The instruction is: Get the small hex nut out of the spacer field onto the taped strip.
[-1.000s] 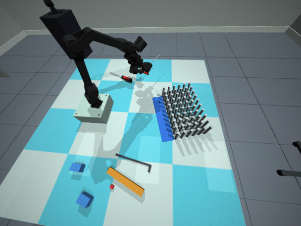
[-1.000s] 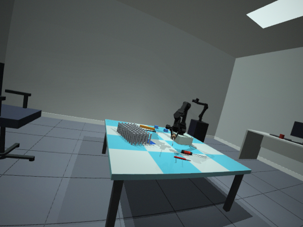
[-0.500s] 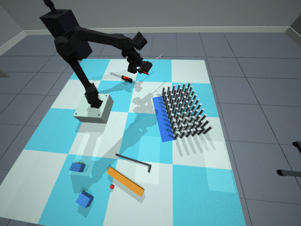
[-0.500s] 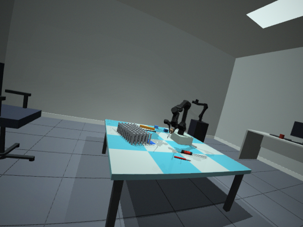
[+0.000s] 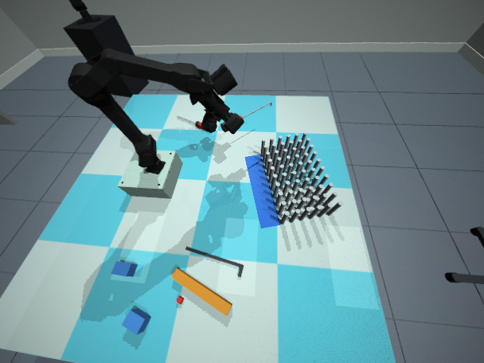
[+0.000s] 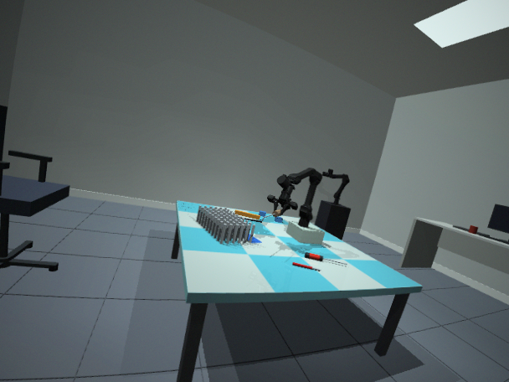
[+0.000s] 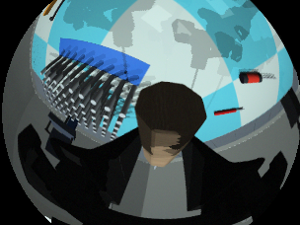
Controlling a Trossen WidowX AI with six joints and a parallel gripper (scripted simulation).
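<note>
The blue taped strip lies 16 cm ahead of my gripper tip, 16 cm to the right of it and 19 cm below it. The rest, counted from my gripper tip: wooden-handled tool (6 cm ahead, 8 cm to the left); then orange flat bar (6 cm ahead, 60 cm to the right, 17 cm below); then small red screwdriver (16 cm behind, 27 cm to the left, 18 cm below).
</note>
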